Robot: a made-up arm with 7 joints. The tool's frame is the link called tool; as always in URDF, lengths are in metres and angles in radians.
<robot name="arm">
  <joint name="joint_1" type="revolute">
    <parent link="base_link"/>
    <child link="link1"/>
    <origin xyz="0 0 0.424" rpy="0 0 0"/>
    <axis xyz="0 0 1"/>
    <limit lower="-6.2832" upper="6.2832"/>
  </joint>
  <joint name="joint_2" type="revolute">
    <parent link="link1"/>
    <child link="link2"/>
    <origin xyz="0 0 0" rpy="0 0 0"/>
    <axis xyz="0 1 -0.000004"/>
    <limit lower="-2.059" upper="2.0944"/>
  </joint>
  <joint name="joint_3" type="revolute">
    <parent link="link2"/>
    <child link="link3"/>
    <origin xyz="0 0 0.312" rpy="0 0 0"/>
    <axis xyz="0 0 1"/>
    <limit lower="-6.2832" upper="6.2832"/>
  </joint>
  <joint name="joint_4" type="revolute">
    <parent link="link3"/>
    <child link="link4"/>
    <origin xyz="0.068 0 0" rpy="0 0 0"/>
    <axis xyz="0 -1 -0.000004"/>
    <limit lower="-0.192" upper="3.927"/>
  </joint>
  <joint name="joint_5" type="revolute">
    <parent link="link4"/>
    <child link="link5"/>
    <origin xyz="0.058 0 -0.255" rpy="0 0 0"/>
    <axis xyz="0 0.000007 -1"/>
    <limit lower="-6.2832" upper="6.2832"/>
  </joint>
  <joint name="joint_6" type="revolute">
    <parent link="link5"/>
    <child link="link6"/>
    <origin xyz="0 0 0" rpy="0 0 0"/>
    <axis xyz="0 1 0.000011"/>
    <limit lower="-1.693" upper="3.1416"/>
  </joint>
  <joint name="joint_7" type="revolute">
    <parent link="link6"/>
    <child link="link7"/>
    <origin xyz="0.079 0 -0.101" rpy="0 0 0"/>
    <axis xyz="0 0.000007 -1"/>
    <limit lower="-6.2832" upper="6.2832"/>
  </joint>
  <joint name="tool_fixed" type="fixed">
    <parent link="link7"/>
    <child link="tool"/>
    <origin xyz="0 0 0" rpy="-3.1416 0 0"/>
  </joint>
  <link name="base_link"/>
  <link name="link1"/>
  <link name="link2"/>
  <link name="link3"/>
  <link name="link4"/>
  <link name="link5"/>
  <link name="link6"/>
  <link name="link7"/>
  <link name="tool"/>
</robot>
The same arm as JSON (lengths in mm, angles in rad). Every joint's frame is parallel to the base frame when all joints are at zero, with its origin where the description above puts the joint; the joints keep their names.
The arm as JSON. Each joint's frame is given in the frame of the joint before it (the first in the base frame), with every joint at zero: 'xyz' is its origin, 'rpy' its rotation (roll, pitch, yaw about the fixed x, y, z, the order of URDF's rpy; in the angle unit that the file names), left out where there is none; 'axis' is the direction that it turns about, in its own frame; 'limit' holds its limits. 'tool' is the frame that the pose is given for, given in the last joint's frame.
{
  "units": {
    "length": "mm",
    "angle": "rad"
  },
  "joints": [
    {
      "name": "joint_1",
      "type": "revolute",
      "origin": {
        "xyz": [
          0.0,
          0.0,
          424.0
        ]
      },
      "axis": "+z",
      "limit": {
        "lower": -6.2832,
        "upper": 6.2832
      }
    },
    {
      "name": "joint_2",
      "type": "revolute",
      "origin": {
        "xyz": [
          0.0,
          0.0,
          0.0
        ]
      },
      "axis": "+y",
      "limit": {
        "lower": -2.059,
        "upper": 2.0944
      }
    },
    {
      "name": "joint_3",
      "type": "revolute",
      "origin": {
        "xyz": [
          0.0,
          0.0,
          312.0
        ]
      },
      "axis": "+z",
      "limit": {
        "lower": -6.2832,
        "upper": 6.2832
      }
    },
    {
      "name": "joint_4",
      "type": "revolute",
      "origin": {
        "xyz": [
          68.0,
          0.0,
          0.0
        ]
      },
      "axis": "-y",
      "limit": {
        "lower": -0.192,
        "upper": 3.927
      }
    },
    {
      "name": "joint_5",
      "type": "revolute",
      "origin": {
        "xyz": [
          58.0,
          0.0,
          -255.0
        ]
      },
      "axis": "-z",
      "limit": {
        "lower": -6.2832,
        "upper": 6.2832
      }
    },
    {
      "name": "joint_6",
      "type": "revolute",
      "origin": {
        "xyz": [
          0.0,
          0.0,
          0.0
        ]
      },
      "axis": "+y",
      "limit": {
        "lower": -1.693,
        "upper": 3.1416
      }
    },
    {
      "name": "joint_7",
      "type": "revolute",
      "origin": {
        "xyz": [
          79.0,
          0.0,
          -101.0
        ]
      },
      "axis": "-z",
      "limit": {
        "lower": -6.2832,
        "upper": 6.2832
      }
    }
  ],
  "tool": {
    "origin": {
      "xyz": [
        0.0,
        0.0,
        0.0
      ],
      "rpy": [
        3.1416,
        0.0,
        0.0
      ]
    }
  }
}

